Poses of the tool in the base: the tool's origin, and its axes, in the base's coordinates. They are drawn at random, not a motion.
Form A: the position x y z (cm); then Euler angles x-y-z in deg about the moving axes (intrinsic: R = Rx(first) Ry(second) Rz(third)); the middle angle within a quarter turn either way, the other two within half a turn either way.
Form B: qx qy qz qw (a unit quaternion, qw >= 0); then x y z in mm. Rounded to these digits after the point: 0 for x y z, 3 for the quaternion.
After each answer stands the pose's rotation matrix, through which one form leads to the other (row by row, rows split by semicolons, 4 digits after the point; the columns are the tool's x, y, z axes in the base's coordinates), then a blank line. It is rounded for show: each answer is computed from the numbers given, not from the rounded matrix.
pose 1, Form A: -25.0, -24.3, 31.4, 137.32, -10.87, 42.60
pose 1, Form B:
0.851, -0.369, 0.049, 0.370, -250, -243, 314
0.7229 -0.6647 -0.1886; -0.5917 -0.4546 -0.6657; 0.3568 0.5928 -0.7220

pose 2, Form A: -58.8, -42.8, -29.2, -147.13, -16.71, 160.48
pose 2, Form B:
0.201, -0.928, -0.299, 0.090, -588, -428, -292
-0.9027 -0.3200 -0.2875; -0.4277 0.7395 0.5198; 0.0463 0.5922 -0.8044

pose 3, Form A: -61.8, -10.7, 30.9, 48.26, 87.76, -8.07
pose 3, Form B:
0.249, 0.652, 0.236, 0.676, -618, -107, 309
0.0387 0.0055 0.9992; 0.6448 0.7638 -0.0292; -0.7634 0.6454 0.0260

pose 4, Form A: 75.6, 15.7, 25.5, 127.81, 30.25, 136.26
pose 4, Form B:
-0.429, 0.762, -0.481, 0.059, 756, 157, 255
-0.6241 -0.5972 0.5038; -0.7114 0.1677 -0.6825; 0.3231 -0.7843 -0.5296

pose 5, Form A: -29.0, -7.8, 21.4, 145.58, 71.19, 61.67
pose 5, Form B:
-0.755, 0.250, -0.601, 0.078, -290, -78, 214
0.1530 -0.2838 0.9466; -0.4722 -0.8624 -0.1823; 0.8681 -0.4191 -0.2660

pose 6, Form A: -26.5, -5.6, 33.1, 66.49, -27.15, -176.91
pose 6, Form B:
-0.211, -0.527, 0.816, 0.107, -265, -56, 331
-0.8885 0.0480 -0.4563; 0.3963 -0.4209 -0.8160; -0.2312 -0.9058 0.3550

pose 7, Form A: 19.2, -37.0, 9.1, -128.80, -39.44, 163.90
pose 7, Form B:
0.263, -0.820, -0.445, 0.244, 192, -370, 91
-0.7420 -0.2142 -0.6353; -0.6494 0.4647 0.6019; 0.1663 0.8592 -0.4839

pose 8, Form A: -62.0, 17.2, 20.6, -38.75, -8.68, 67.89
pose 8, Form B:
-0.314, 0.125, 0.546, 0.766, -620, 172, 206
0.3721 -0.9159 -0.1509; 0.7581 0.2060 0.6188; -0.5356 -0.3446 0.7710

